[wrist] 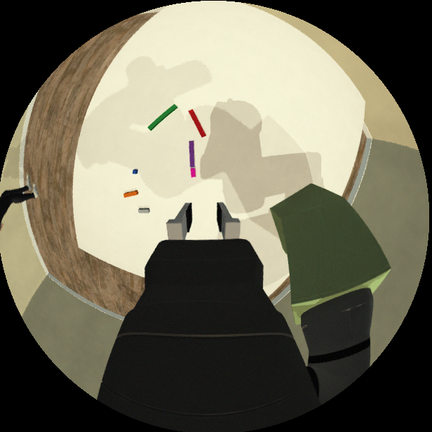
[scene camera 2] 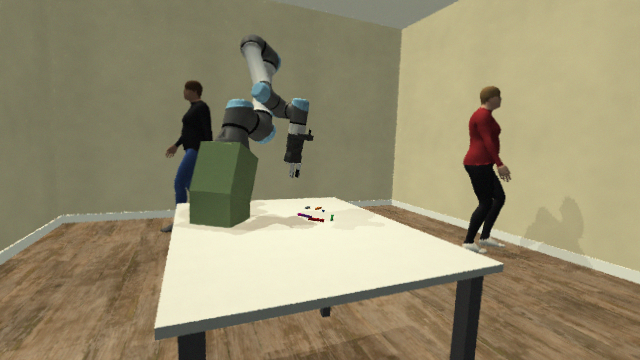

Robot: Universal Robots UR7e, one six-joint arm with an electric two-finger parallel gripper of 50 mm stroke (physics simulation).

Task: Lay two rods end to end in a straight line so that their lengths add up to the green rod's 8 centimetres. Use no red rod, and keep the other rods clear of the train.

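A purple rod and a short magenta rod lie end to end in a straight line on the table, with no gap that I can make out. The green rod lies slanted, beyond and left of them in the wrist view. A red rod lies beyond the purple rod's far end, tilted and apart from it in the wrist view. My gripper is open and empty, high above the table.
A small blue block, an orange rod and a grey rod lie left of the train in the wrist view. The green pedestal stands on the white table. Two people stand beyond the table.
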